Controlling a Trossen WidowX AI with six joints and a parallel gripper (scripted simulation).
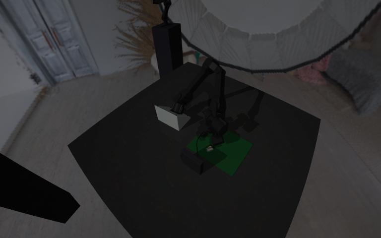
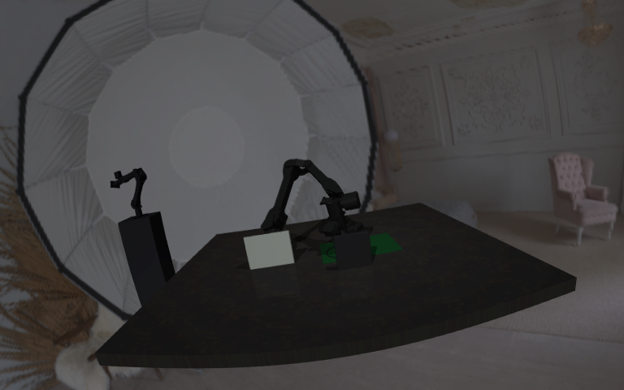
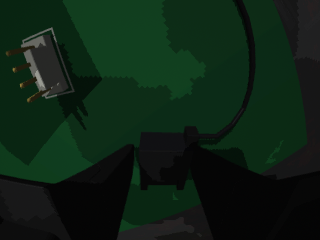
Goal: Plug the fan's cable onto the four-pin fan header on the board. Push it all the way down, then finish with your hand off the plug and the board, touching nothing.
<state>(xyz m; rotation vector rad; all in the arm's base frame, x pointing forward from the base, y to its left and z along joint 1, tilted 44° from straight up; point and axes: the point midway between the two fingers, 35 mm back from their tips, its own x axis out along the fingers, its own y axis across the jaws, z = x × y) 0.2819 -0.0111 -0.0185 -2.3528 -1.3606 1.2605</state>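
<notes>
The green board lies 4 cm ahead of my gripper tip, 3 cm to the right of it and 2 cm below it. Also, from my gripper tip: fan box: 22 cm to the right, 5 cm above, 3 cm behind; black plug: 1 cm to the left, 1 cm ahead.
</notes>
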